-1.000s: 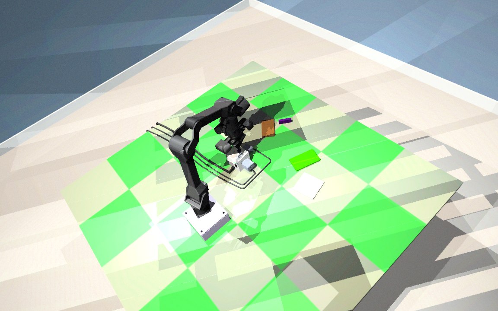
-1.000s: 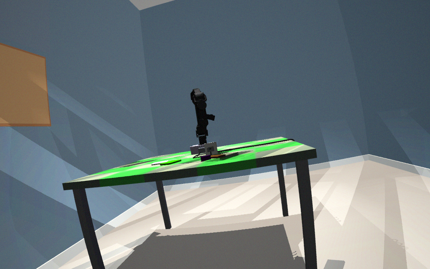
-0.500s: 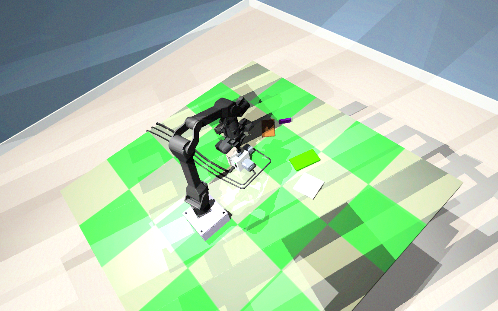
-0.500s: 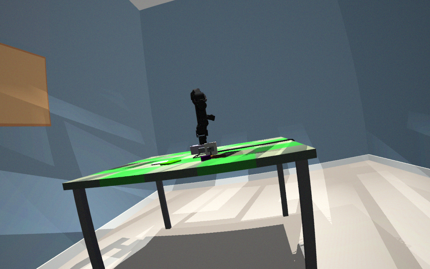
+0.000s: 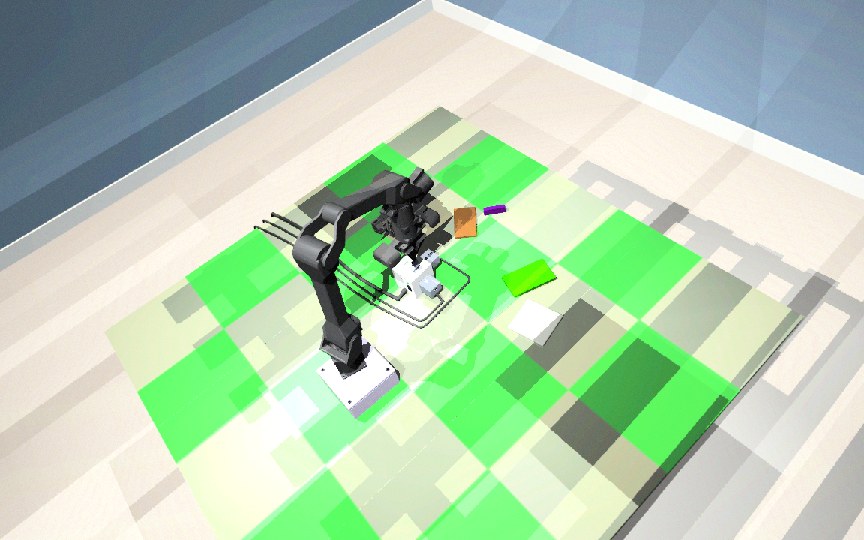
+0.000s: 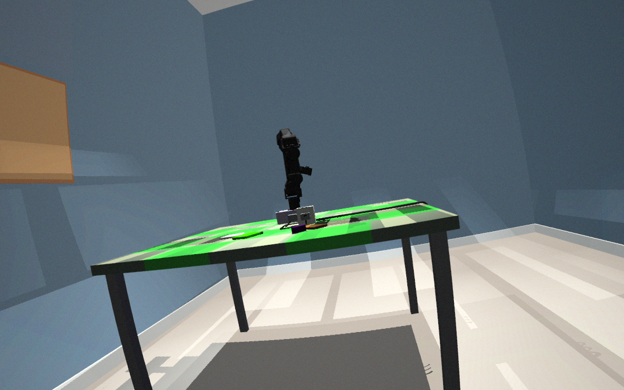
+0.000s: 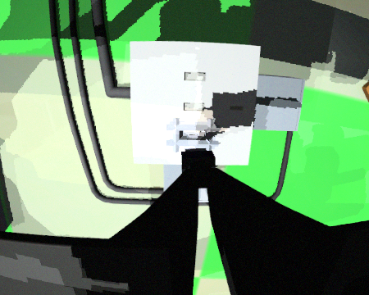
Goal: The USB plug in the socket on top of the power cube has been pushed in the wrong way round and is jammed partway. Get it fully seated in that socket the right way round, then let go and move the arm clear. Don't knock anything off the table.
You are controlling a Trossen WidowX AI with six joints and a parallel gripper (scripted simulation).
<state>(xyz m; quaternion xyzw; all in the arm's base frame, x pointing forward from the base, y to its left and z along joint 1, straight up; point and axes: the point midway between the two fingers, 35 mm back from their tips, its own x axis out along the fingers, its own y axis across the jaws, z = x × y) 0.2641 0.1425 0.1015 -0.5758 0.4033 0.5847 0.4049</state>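
My gripper tip is 20 mm above the dark USB plug. Round my gripper tip: green pad (250 mm ahead, 150 mm to the right, 120 mm below); then orange block (220 mm ahead, 120 mm to the left, 130 mm below); then metal socket frame (60 mm below).
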